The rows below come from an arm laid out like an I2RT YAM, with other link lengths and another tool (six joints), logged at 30 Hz.
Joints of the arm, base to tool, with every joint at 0 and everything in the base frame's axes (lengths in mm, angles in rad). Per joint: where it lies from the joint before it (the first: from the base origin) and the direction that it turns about. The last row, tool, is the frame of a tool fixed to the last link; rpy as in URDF.
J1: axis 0 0 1 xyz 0 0 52.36
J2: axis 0 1 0 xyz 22.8 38.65 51.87
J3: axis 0 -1 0 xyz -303.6 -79.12 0
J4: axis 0 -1 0 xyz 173.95 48.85 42.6
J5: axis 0 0 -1 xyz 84.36 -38.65 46.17
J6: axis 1 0 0 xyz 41.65 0 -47.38
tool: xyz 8 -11 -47 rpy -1.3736 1.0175 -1.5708
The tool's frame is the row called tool.
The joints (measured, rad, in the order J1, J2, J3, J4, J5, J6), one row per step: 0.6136 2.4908 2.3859 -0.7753 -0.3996 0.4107; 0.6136 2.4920 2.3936 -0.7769 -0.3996 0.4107; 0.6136 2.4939 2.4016 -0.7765 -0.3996 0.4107; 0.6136 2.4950 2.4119 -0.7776 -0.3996 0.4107; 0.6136 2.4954 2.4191 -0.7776 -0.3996 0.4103; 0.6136 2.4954 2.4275 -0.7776 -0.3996 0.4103; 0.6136 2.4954 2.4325 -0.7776 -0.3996 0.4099; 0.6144 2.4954 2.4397 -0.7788 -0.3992 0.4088; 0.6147 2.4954 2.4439 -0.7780 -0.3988 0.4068; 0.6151 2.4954 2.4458 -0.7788 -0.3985 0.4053; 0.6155 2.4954 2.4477 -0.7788 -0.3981 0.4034; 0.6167 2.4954 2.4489 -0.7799 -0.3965 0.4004; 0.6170 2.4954 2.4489 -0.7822 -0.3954 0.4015; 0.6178 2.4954 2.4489 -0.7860 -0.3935 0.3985; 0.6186 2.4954 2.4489 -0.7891 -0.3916 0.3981; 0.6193 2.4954 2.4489 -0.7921 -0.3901 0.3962
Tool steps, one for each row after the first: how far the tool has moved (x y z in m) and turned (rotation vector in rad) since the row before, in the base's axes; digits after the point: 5 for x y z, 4 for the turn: 0.00056 0.00040 0.00108 0.0028 -0.0040 0.0000; 0.00084 0.00059 0.00091 0.0037 -0.0053 0.0000; 0.00081 0.00057 0.00173 0.0047 -0.0066 0.0000; 0.00062 0.00042 0.00141 0.0038 -0.0058 0.0003; 0.00067 0.00047 0.00188 0.0048 -0.0069 0.0000; 0.00040 0.00026 0.00111 0.0028 -0.0044 0.0003; 0.00026 0.00058 0.00153 0.0029 -0.0058 0.0013; 0.00040 0.00033 0.00094 0.0021 -0.0056 0.0014; 0.00001 0.00015 0.00035 0.0000 -0.0020 0.0012; 0.00010 0.00019 0.00038 0.0003 -0.0030 0.0014; -0.00021 0.00033 0.00013 -0.0018 -0.0028 0.0022; -0.00031 -0.00004 -0.00012 -0.0017 0.0022 -0.0012; -0.00045 -0.00010 -0.00028 -0.0042 0.0003 0.0016; -0.00046 0.00003 -0.00020 -0.0031 0.0014 -0.0002; -0.00039 -0.00004 -0.00021 -0.0032 0.0005 0.0010
